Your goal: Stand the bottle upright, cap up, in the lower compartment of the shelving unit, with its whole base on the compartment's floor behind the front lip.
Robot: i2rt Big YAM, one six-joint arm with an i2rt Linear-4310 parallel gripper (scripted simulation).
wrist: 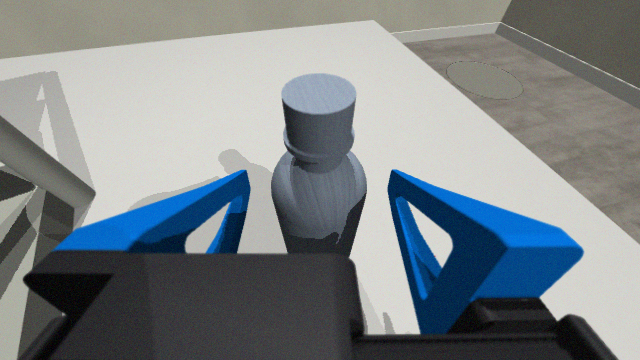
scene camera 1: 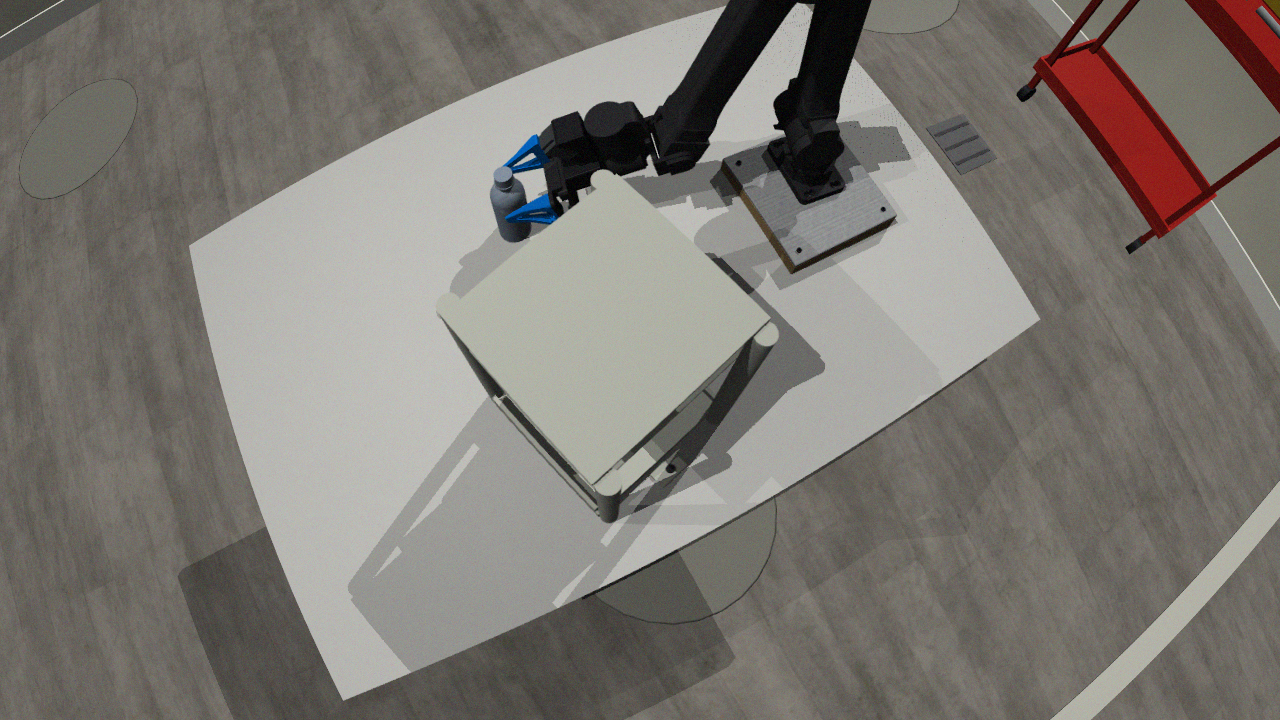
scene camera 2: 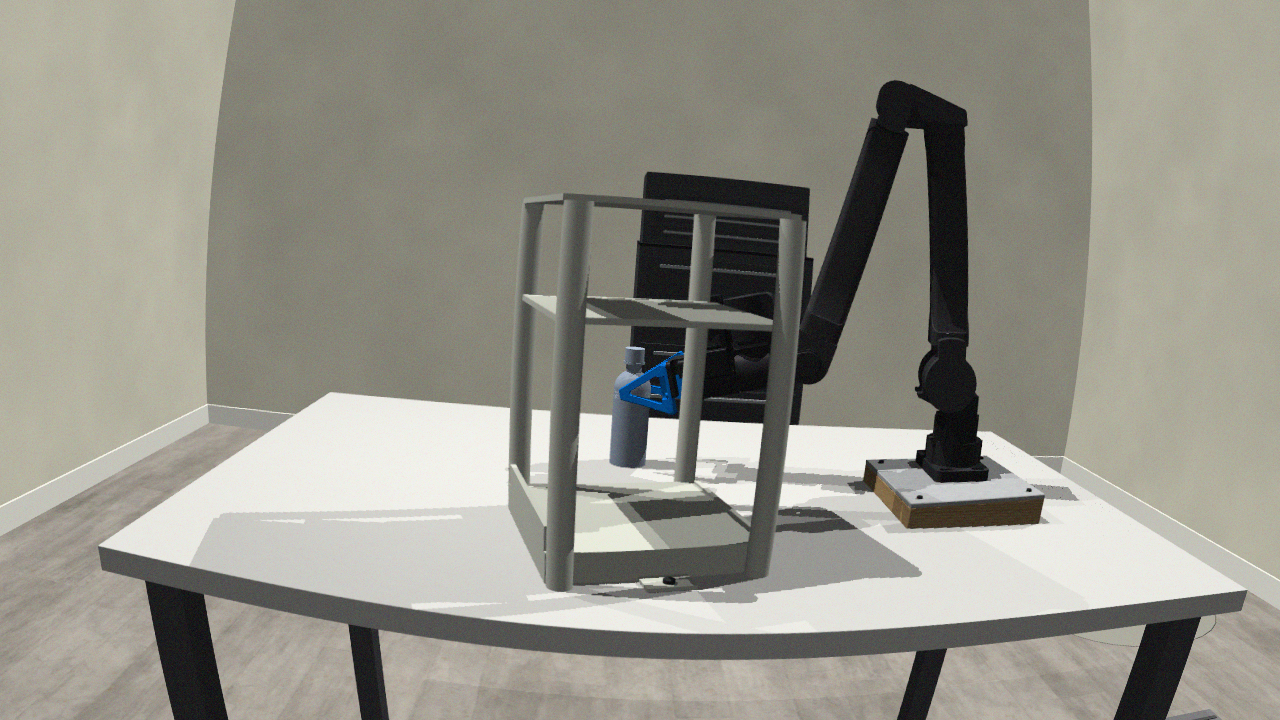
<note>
In view: my gripper [scene camera 1: 502, 195], a grey bottle [scene camera 2: 629, 430] and a shelving unit [scene camera 1: 598, 328].
The grey bottle also shows in the wrist view [wrist: 318, 187] and in scene camera 1 [scene camera 1: 509, 196]. My gripper also shows in the wrist view [wrist: 319, 179] and in scene camera 2 [scene camera 2: 627, 389]. The shelving unit also shows in the wrist view [wrist: 44, 211] and in scene camera 2 [scene camera 2: 661, 534].
</note>
